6 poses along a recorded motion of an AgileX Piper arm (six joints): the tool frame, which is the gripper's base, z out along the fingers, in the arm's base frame.
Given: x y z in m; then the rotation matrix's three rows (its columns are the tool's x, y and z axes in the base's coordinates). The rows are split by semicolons.
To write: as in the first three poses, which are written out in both.
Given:
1: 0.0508 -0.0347 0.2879; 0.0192 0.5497 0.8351; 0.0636 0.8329 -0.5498; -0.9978 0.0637 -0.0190
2: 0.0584 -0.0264 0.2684; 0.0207 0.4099 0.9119; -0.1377 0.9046 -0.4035; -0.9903 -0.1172 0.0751
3: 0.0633 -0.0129 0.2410; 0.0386 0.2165 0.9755; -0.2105 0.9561 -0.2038; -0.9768 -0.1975 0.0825
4: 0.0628 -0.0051 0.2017; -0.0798 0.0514 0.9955; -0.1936 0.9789 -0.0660; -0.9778 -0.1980 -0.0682
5: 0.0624 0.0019 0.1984; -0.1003 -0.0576 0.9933; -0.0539 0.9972 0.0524; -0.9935 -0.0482 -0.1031
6: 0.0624 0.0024 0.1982; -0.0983 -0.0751 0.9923; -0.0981 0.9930 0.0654; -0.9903 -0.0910 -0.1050
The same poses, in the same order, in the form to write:
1: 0.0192 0.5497 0.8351 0.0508; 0.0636 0.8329 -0.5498 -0.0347; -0.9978 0.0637 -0.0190 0.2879; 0 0 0 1
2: 0.0207 0.4099 0.9119 0.0584; -0.1377 0.9046 -0.4035 -0.0264; -0.9903 -0.1172 0.0751 0.2684; 0 0 0 1
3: 0.0386 0.2165 0.9755 0.0633; -0.2105 0.9561 -0.2038 -0.0129; -0.9768 -0.1975 0.0825 0.2410; 0 0 0 1
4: -0.0798 0.0514 0.9955 0.0628; -0.1936 0.9789 -0.0660 -0.0051; -0.9778 -0.1980 -0.0682 0.2017; 0 0 0 1
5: -0.1003 -0.0576 0.9933 0.0624; -0.0539 0.9972 0.0524 0.0019; -0.9935 -0.0482 -0.1031 0.1984; 0 0 0 1
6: -0.0983 -0.0751 0.9923 0.0624; -0.0981 0.9930 0.0654 0.0024; -0.9903 -0.0910 -0.1050 0.1982; 0 0 0 1
